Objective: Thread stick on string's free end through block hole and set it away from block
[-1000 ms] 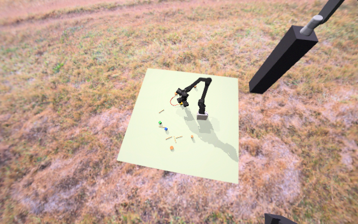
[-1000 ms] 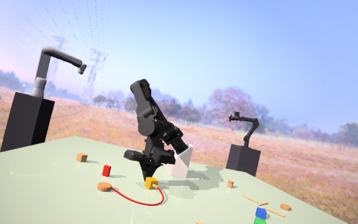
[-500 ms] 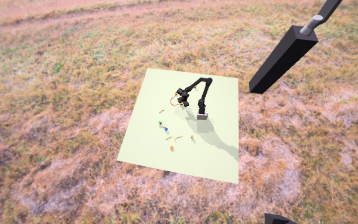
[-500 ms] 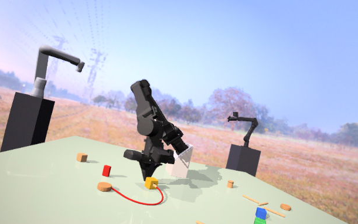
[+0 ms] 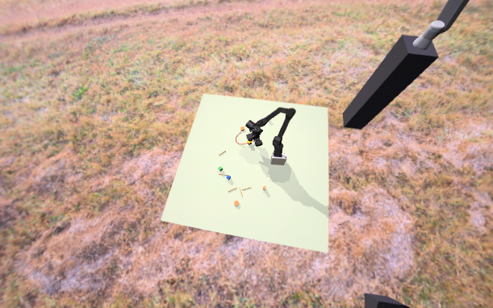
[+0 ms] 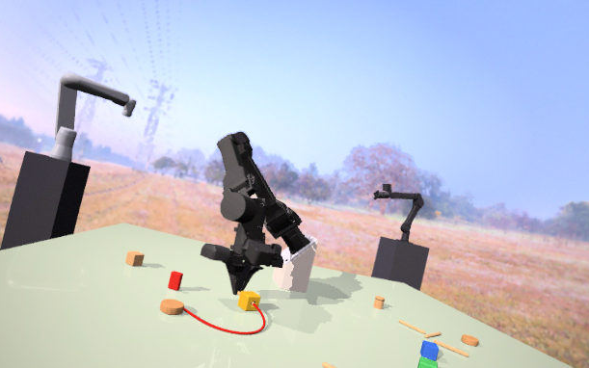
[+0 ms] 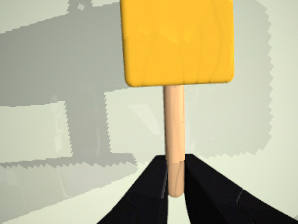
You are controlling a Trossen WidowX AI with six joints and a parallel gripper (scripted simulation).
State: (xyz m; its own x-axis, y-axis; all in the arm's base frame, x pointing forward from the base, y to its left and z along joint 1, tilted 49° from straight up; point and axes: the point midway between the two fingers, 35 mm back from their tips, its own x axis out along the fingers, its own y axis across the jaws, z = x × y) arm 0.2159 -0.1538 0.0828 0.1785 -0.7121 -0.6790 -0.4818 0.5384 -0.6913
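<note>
My gripper tip is 40 mm short of the yellow block, 20 mm to the right of it and 10 mm below it. From my gripper tip the other things lie so: thin wooden stick: 40 mm ahead, 20 mm to the left, 10 mm above; then red block: 130 mm to the right, 20 mm ahead, 10 mm above; then wooden cube: 260 mm to the right, 100 mm behind.
</note>
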